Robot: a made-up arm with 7 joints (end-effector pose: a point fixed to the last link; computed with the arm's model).
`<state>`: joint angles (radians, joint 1 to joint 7).
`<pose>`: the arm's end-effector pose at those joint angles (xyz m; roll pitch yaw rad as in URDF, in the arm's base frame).
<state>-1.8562 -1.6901 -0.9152 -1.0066 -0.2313 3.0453 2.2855</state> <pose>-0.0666 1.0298 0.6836 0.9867 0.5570 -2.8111</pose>
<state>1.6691 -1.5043 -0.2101 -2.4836 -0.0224 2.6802 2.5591</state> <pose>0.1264 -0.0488 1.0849 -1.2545 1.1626 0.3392</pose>
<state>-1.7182 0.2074 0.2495 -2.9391 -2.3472 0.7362 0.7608</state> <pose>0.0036 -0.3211 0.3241 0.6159 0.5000 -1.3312</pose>
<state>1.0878 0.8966 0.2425 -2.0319 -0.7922 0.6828 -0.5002</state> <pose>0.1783 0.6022 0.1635 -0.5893 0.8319 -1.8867</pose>
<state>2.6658 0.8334 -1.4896 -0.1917 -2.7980 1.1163 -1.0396</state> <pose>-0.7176 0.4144 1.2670 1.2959 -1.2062 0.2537</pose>
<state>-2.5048 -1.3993 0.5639 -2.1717 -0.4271 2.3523 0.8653</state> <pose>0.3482 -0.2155 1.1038 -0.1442 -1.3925 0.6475</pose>
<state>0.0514 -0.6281 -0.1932 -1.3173 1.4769 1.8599 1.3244</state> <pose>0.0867 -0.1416 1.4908 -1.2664 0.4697 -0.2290</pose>
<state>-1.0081 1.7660 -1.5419 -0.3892 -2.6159 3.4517 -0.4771</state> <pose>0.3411 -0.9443 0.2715 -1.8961 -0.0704 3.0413</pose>
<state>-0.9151 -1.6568 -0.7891 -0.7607 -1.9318 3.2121 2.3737</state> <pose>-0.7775 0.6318 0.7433 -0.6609 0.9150 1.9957</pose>
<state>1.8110 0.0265 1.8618 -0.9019 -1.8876 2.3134 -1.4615</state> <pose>-0.4080 -0.2636 1.4531 0.5920 0.7895 -2.9305</pose>
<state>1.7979 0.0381 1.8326 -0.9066 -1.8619 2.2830 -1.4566</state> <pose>-0.4246 -0.2356 1.4545 0.6663 0.7949 -2.9238</pose>
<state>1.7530 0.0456 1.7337 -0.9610 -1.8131 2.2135 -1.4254</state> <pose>-0.4841 -0.1727 1.4337 0.8022 0.8321 -2.9755</pose>
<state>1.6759 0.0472 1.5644 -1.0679 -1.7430 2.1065 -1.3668</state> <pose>-0.5668 -0.0496 1.3839 1.0075 0.8936 -3.0895</pose>
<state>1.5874 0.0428 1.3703 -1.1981 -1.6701 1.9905 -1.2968</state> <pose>-0.6153 0.1204 1.3143 1.2332 0.9545 3.0416</pose>
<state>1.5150 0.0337 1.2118 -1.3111 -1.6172 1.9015 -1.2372</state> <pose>-0.6092 0.2694 1.2494 1.3991 0.9999 2.8920</pose>
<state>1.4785 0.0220 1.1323 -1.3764 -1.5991 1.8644 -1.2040</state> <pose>-0.5910 0.3400 1.2123 1.4532 1.0259 2.7938</pose>
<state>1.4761 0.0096 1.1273 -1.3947 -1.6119 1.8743 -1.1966</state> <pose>-0.5934 0.3372 1.2042 1.4102 1.0360 2.7578</pose>
